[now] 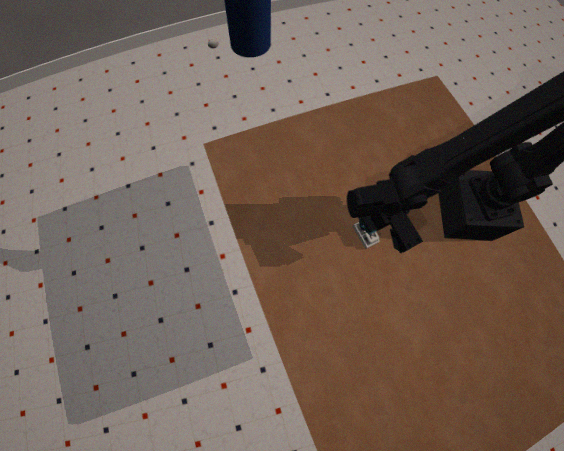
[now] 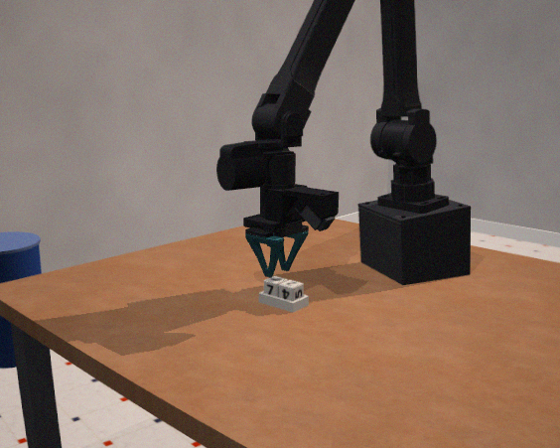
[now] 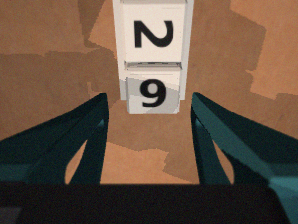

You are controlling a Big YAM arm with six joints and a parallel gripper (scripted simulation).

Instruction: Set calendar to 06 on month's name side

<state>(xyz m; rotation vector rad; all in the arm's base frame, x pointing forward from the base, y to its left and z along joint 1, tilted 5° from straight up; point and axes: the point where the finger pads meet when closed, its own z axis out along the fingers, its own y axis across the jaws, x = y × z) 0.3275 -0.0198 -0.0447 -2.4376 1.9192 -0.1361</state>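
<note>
The white digit cube lies 30 mm below my hand. The rest, counted from my hand: white tray: 20 mm to the left, 50 mm below.
</note>
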